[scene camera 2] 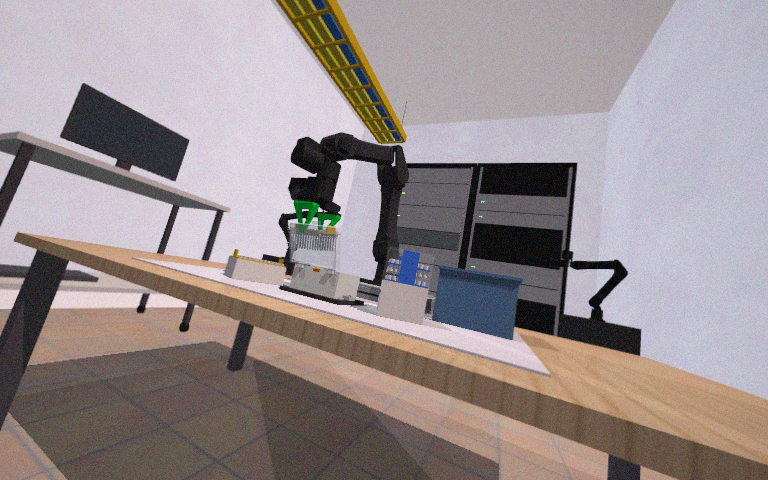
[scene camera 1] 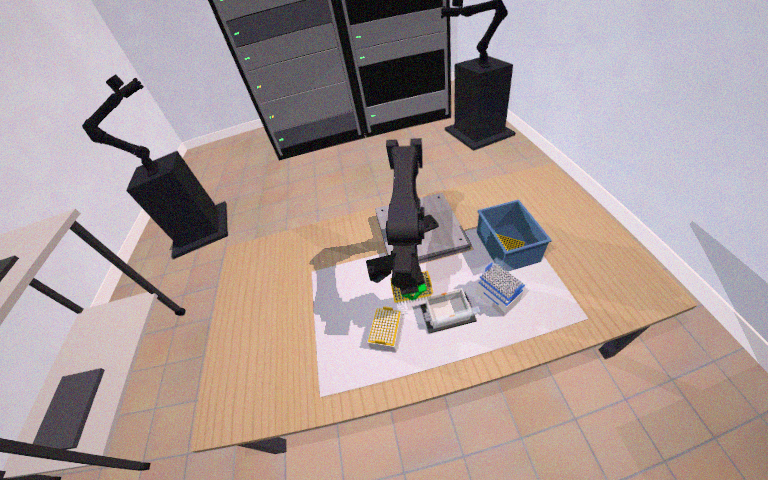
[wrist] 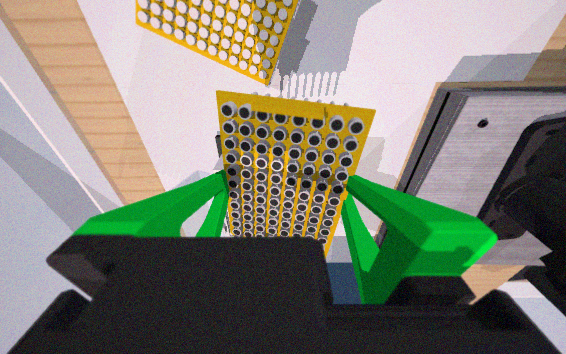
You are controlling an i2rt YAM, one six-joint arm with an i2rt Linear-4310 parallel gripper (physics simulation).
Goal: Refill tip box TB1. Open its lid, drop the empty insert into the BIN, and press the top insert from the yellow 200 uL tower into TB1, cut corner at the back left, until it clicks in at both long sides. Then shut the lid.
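Observation:
My gripper is shut on a yellow tip insert, gripped by its two long sides. Its tips hang down clear of the mat. In scene camera 1 it is behind and left of tip box TB1. TB1 is open and its pale inside shows no insert. Its clear lid stands upright above the box in scene camera 2. The yellow tower stands left of TB1. The blue bin holds a yellow insert.
A white and blue tip tower stands right of TB1, near the bin. The metal base plate lies behind the white mat. The wooden table's front edge runs beyond the mat.

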